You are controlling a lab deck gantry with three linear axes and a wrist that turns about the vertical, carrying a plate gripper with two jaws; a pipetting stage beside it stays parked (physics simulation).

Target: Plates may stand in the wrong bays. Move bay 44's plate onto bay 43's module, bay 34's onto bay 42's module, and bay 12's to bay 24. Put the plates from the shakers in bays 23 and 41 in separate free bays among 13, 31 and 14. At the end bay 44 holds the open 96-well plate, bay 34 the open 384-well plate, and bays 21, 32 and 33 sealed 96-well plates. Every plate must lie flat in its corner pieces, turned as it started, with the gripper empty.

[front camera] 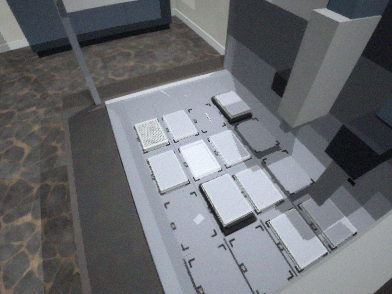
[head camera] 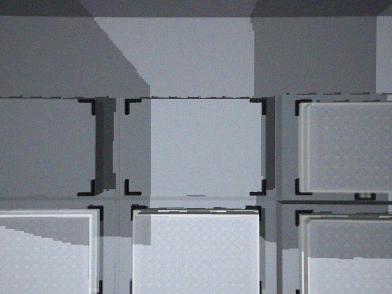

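Where they show: gripper, fingertip midpoint: (front camera: 332, 188); robot's base, origin of the base link: (front camera: 134, 127).
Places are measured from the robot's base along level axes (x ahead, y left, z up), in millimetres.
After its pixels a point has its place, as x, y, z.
Bay 44's pale plate (front camera: 327, 222) @(565, 349, 29) (head camera: 350, 150) @(533, 361, 29) lies flat in its corner pieces; its left part shows in the head view. Bay 34's plate (front camera: 296, 240) @(563, 247, 29) (head camera: 350, 255) @(532, 266, 29) lies beside it. Bay 43 (front camera: 290, 172) @(399, 368, 19) (head camera: 200, 150) @(396, 361, 19) and bay 42 (front camera: 256, 135) @(231, 362, 19) (head camera: 45, 145) @(248, 366, 19) are empty. Bay 12's plate (front camera: 168, 171) @(239, 43, 15) lies at left. Shaker plates (front camera: 227, 200) @(402, 147, 37) (front camera: 231, 104) @(74, 355, 37) stand raised in bays 23 and 41. The open 96-well plate (front camera: 200, 157) @(230, 153, 11) is in bay 22, the open 384-well plate (front camera: 151, 134) @(74, 43, 14) in bay 11. My gripper's dark body (front camera: 356, 150) @(528, 239, 337) hangs at right; its jaws cannot be made out.
Pale plates also lie in bay 21 (front camera: 180, 125) @(75, 149, 14), bay 32 (front camera: 230, 146) @(233, 259, 14) and bay 33 (front camera: 258, 187) @(397, 254, 14) (head camera: 195, 255) @(392, 258, 14). Bays 13, 14, 24 and 31 show bare corner pieces. A tall light column (front camera: 310, 65) @(403, 243, 395) stands at upper right. A grey post (front camera: 80, 55) @(-207, -99, 207) rises at the left.
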